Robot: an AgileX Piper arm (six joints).
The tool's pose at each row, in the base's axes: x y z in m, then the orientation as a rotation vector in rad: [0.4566, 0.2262, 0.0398, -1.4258, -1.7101, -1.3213]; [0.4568, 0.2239, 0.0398, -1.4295, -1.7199, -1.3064]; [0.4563, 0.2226, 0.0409, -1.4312, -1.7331, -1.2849]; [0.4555, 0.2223, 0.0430, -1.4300, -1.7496, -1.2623]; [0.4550, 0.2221, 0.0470, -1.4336, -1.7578, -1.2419]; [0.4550, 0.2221, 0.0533, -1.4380, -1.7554, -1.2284]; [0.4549, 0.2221, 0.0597, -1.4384, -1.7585, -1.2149]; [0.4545, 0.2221, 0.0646, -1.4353, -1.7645, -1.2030]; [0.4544, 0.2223, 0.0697, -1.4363, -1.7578, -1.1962]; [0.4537, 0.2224, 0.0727, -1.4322, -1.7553, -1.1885]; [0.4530, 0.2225, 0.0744, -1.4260, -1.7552, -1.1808]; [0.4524, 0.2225, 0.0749, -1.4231, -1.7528, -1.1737]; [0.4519, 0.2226, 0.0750, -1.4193, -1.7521, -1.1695]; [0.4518, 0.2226, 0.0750, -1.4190, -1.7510, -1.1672]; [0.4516, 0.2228, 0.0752, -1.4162, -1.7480, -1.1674]
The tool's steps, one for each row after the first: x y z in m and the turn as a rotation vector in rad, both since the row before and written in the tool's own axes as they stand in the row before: [-0.0010, 0.0003, -0.0021, 0.0094, -0.0097, 0.0005]; [0.0006, -0.0001, -0.0017, 0.0151, -0.0112, 0.0004]; [0.0019, -0.0001, -0.0012, 0.0172, -0.0115, -0.0022]; [0.0035, 0.0008, -0.0019, 0.0130, -0.0097, 0.0035]; [0.0054, 0.0020, -0.0027, 0.0073, -0.0033, 0.0080]; [0.0055, 0.0018, -0.0028, 0.0093, -0.0040, 0.0033]; [0.0043, 0.0011, -0.0022, 0.0099, -0.0032, -0.0002]; [0.0045, 0.0014, -0.0021, 0.0041, 0.0023, 0.0073]; [0.0028, 0.0002, -0.0013, 0.0072, 0.0029, 0.0034]; [0.0017, -0.0002, -0.0007, 0.0082, 0.0028, 0.0012]; [0.0006, -0.0004, -0.0003, 0.0062, 0.0022, 0.0035]; [0.0003, -0.0005, 0.0000, 0.0047, 0.0022, 0.0010]; [0.0000, -0.0001, 0.0000, 0.0017, 0.0005, 0.0015]; [0.0003, -0.0001, 0.0001, 0.0011, 0.0036, 0.0010]
